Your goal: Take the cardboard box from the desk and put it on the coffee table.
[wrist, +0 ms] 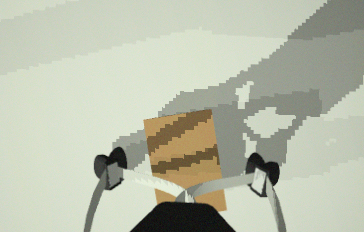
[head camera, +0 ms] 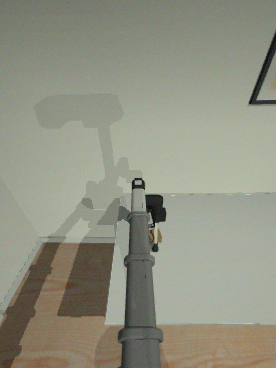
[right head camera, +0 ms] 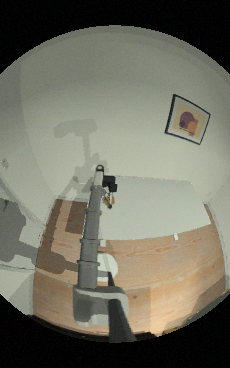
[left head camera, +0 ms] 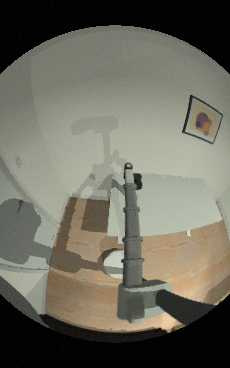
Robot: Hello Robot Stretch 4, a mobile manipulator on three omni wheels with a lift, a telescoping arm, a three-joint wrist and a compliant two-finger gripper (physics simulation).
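Pixels of known places: gripper, between the fingertips: (wrist: pixel 186 163) (head camera: pixel 154 239) (right head camera: pixel 110 201); robot's base, origin of its link: (right head camera: pixel 101 266) (left head camera: pixel 119 263).
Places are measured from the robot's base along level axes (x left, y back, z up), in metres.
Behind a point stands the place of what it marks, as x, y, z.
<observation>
The cardboard box (wrist: pixel 186 140) @(-0.055, -0.654, 0.742) lies on the white desk (head camera: pixel 215 270) @(-0.372, -0.475, 0.692) (left head camera: pixel 170 210) @(-0.486, -0.506, 0.692) (right head camera: pixel 155 212) @(-0.544, -0.523, 0.692) (wrist: pixel 65 115) @(-0.038, -0.518, 0.692), near the desk's left end. Its tan top with dark shadow bands faces the wrist camera. Small parts of the box (head camera: pixel 159 235) @(-0.113, -0.643, 0.742) (right head camera: pixel 113 199) @(-0.118, -0.644, 0.742) show beside the arm in the head camera and right head camera views. My gripper (wrist: pixel 186 163) @(-0.087, -0.654, 0.693) is open, with one fingertip out to each side of the box in the wrist view; neither is seen touching it. The gripper's body hides the box's near edge. How high the fingers are above the desk is unclear. The coffee table does not show.
A wall (head camera: pixel 150 90) @(-0.073, -1.093, 1.389) rises behind the desk, with a framed picture (left head camera: pixel 203 120) @(-0.852, -1.044, 1.545) (right head camera: pixel 187 120) @(-0.842, -1.045, 1.537) at the right. My extended arm (head camera: pixel 140 285) @(-0.002, -0.256, 1.108) (left head camera: pixel 132 225) @(0.000, -0.232, 1.108) (right head camera: pixel 91 225) @(-0.005, -0.243, 1.108) reaches over the desk. A white round thing (left head camera: pixel 114 264) @(0.064, 0.008, 0.187) (right head camera: pixel 109 265) @(-0.101, -0.024, 0.187) is low down before the desk, over wooden floor.
</observation>
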